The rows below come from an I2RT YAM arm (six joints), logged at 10 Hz.
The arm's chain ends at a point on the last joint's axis. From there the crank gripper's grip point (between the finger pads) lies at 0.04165 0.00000 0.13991 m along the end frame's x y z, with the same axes.
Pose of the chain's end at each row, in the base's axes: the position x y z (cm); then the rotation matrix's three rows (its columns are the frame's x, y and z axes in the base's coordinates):
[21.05, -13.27, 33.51], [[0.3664, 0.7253, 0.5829], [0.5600, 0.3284, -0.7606], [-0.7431, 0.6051, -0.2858]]
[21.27, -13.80, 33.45], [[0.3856, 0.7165, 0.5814], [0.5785, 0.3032, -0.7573], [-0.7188, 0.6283, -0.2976]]
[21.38, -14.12, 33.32], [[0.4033, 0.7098, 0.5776], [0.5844, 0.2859, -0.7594], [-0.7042, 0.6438, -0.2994]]
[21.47, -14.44, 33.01], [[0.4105, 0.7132, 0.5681], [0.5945, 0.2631, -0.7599], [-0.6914, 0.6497, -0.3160]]
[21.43, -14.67, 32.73], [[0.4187, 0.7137, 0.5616], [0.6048, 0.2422, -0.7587], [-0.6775, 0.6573, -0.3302]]
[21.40, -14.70, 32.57], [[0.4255, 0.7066, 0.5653], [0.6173, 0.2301, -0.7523], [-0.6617, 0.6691, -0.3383]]
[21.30, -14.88, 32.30], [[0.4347, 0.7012, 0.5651], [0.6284, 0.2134, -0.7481], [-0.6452, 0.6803, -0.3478]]
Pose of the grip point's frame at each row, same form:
[30.73, -21.58, 26.42], [[0.3664, 0.7253, 0.5829], [0.5600, 0.3284, -0.7606], [-0.7431, 0.6051, -0.2858]]
[31.01, -21.99, 26.29], [[0.3856, 0.7165, 0.5814], [0.5785, 0.3032, -0.7573], [-0.7188, 0.6283, -0.2976]]
[31.14, -22.31, 26.20], [[0.4033, 0.7098, 0.5776], [0.5844, 0.2859, -0.7594], [-0.7042, 0.6438, -0.2994]]
[31.13, -22.60, 25.71], [[0.4105, 0.7132, 0.5681], [0.5945, 0.2631, -0.7599], [-0.6914, 0.6497, -0.3160]]
[31.03, -22.77, 25.29], [[0.4187, 0.7137, 0.5616], [0.6048, 0.2422, -0.7587], [-0.6775, 0.6573, -0.3302]]
[31.08, -22.65, 25.08], [[0.4255, 0.7066, 0.5653], [0.6173, 0.2301, -0.7523], [-0.6617, 0.6691, -0.3383]]
[31.02, -22.73, 24.75], [[0.4347, 0.7012, 0.5651], [0.6284, 0.2134, -0.7481], [-0.6452, 0.6803, -0.3478]]

